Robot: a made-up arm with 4 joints.
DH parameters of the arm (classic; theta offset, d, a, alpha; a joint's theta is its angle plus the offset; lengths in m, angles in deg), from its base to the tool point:
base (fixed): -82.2 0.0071 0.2 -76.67
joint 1: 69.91 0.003 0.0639 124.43
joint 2: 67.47 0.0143 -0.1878 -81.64
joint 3: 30.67 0.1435 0.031 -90
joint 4: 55.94 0 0.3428 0
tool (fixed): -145.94 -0.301 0 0
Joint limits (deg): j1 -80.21..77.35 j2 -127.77..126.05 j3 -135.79..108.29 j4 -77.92..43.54
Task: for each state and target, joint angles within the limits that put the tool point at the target. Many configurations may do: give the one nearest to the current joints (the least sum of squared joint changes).
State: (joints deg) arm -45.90 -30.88 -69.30 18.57
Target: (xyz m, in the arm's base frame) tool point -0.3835 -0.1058 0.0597
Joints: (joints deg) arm -51.16 -62.49 -61.44 25.36
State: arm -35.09 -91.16 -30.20 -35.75
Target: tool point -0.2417 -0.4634 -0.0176
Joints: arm -13.39 -84.83 -40.19 -18.17
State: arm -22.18 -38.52 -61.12 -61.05
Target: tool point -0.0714 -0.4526 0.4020
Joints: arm -46.83 -42.35 -42.24 -77.92
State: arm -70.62 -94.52 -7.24 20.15
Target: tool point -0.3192 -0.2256 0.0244
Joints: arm -67.27 -75.33 -23.08 23.80
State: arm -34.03 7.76 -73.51 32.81
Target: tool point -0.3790 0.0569 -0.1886
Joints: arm -0.70 -6.76 -120.58 43.54
